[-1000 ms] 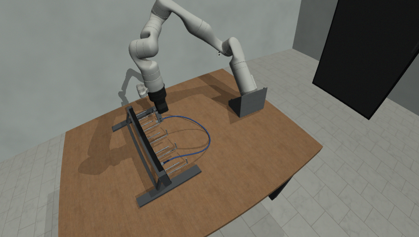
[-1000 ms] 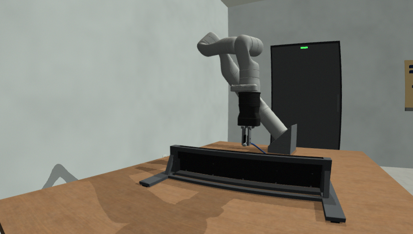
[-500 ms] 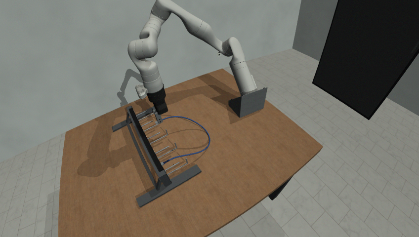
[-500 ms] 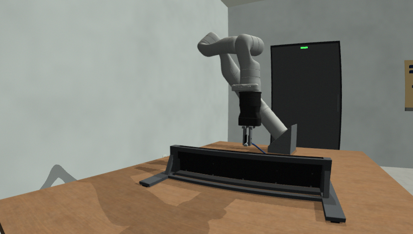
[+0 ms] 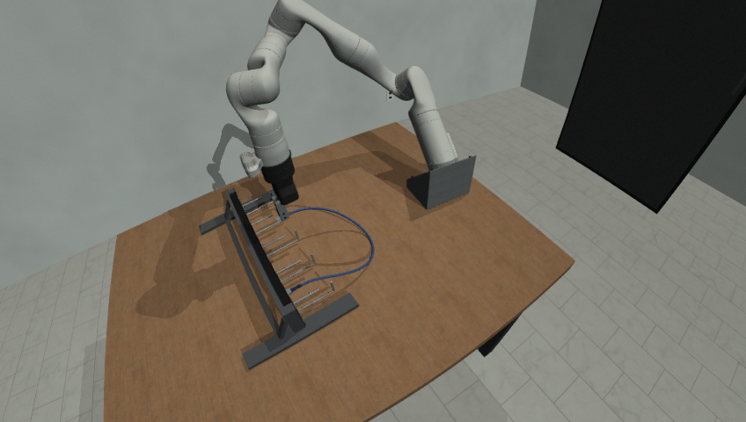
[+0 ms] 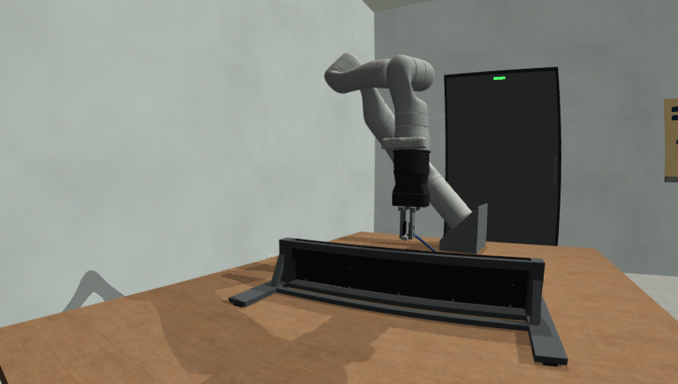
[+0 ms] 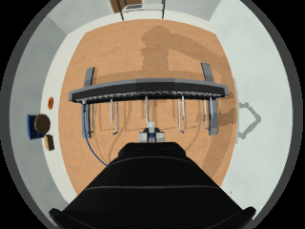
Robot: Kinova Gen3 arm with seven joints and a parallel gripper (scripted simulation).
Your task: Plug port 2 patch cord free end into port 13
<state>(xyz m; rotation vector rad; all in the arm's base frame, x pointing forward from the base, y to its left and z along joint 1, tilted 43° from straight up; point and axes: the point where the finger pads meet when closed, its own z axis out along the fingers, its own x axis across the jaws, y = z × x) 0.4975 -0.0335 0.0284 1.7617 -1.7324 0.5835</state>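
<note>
The pale plug lies 1 cm ahead of my hand and 1 cm below it.
</note>
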